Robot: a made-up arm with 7 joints. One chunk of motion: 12 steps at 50 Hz.
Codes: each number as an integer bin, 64 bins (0 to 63) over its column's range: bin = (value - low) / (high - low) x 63, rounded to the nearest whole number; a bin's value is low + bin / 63 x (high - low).
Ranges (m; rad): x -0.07..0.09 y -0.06..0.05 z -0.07..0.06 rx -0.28..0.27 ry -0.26..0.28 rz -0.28..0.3
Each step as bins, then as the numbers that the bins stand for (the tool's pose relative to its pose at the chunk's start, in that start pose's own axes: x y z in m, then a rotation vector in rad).
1 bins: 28 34 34 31 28 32
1 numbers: 0.0011 -0.0006 0.0002 -0.0094 -0.0200 0.0146
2 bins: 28 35 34 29 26 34
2 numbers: 0.0011 0.0011 0.0002 -0.0268 -0.0371 0.0330
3 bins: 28 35 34 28 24 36
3 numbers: 0.0011 0.0011 0.0002 -0.0356 -0.0543 0.0514
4 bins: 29 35 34 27 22 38
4 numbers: 0.0037 0.0011 0.0002 -0.0443 -0.0714 0.0698
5 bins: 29 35 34 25 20 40
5 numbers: 0.0037 0.0011 0.0002 -0.0617 -0.0886 0.0883
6 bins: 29 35 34 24 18 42
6 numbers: 0.0037 0.0011 0.0002 -0.0705 -0.1057 0.1067
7 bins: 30 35 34 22 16 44
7 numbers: 0.0062 0.0011 0.0002 -0.0879 -0.1229 0.1251
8 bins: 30 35 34 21 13 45
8 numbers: 0.0062 0.0011 0.0002 -0.0967 -0.1486 0.1343
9 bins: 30 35 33 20 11 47
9 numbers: 0.0062 0.0011 -0.0019 -0.1054 -0.1657 0.1527
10 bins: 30 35 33 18 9 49
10 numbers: 0.0062 0.0011 -0.0019 -0.1229 -0.1829 0.1711
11 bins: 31 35 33 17 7 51
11 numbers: 0.0087 0.0011 -0.0019 -0.1316 -0.2000 0.1895
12 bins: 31 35 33 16 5 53
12 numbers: 0.0087 0.0011 -0.0019 -0.1403 -0.2171 0.2079
